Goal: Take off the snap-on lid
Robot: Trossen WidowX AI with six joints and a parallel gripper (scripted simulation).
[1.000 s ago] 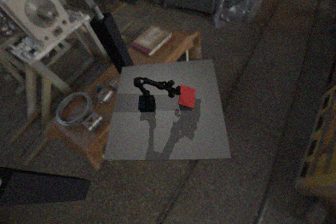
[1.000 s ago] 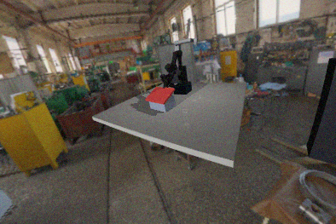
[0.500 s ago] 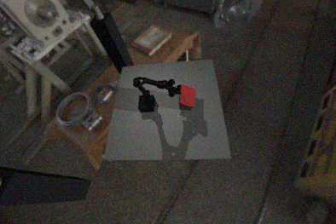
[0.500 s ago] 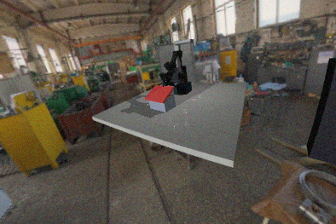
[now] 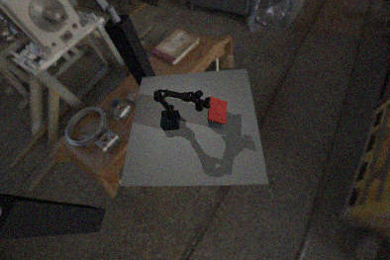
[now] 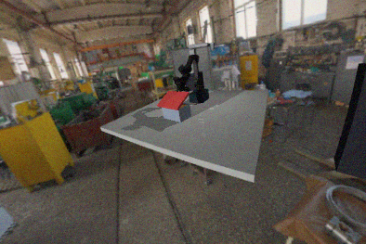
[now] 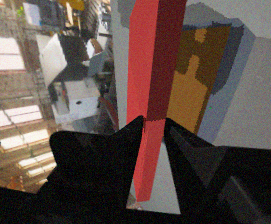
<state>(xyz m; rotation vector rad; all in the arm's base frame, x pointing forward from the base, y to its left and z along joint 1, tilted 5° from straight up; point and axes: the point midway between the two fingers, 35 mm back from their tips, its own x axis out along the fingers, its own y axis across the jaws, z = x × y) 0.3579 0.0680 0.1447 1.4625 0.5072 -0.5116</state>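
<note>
My gripper tip is now 70 mm short of the lid and 40 mm above it. Round my gripper tip: grey storage box: 150 mm below, 60 mm ahead.
</note>
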